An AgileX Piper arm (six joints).
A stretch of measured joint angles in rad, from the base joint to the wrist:
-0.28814 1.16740 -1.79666 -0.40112 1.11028 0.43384
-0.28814 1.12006 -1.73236 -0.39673 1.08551 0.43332
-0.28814 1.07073 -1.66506 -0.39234 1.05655 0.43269
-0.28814 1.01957 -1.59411 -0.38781 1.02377 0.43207
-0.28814 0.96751 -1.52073 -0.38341 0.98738 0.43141
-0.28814 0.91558 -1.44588 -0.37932 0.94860 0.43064
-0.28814 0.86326 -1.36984 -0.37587 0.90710 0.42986
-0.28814 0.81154 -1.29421 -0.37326 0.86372 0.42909
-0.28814 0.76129 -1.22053 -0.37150 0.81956 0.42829
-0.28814 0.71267 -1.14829 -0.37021 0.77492 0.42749
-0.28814 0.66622 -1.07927 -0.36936 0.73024 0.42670
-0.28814 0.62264 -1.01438 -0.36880 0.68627 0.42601
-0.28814 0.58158 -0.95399 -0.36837 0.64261 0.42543
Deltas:
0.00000 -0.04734 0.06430 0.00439 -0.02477 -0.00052
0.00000 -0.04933 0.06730 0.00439 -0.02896 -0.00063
0.00000 -0.05116 0.07095 0.00453 -0.03278 -0.00062
0.00000 -0.05206 0.07338 0.00440 -0.03639 -0.00066
0.00000 -0.05193 0.07485 0.00409 -0.03878 -0.00077
0.00000 -0.05232 0.07604 0.00345 -0.04150 -0.00078
0.00000 -0.05172 0.07563 0.00261 -0.04338 -0.00077
0.00000 -0.05025 0.07368 0.00176 -0.04416 -0.00080
0.00000 -0.04862 0.07224 0.00129 -0.04464 -0.00080
0.00000 -0.04645 0.06902 0.00085 -0.04468 -0.00079
0.00000 -0.04358 0.06489 0.00056 -0.04397 -0.00069
0.00000 -0.04106 0.06039 0.00043 -0.04366 -0.00058

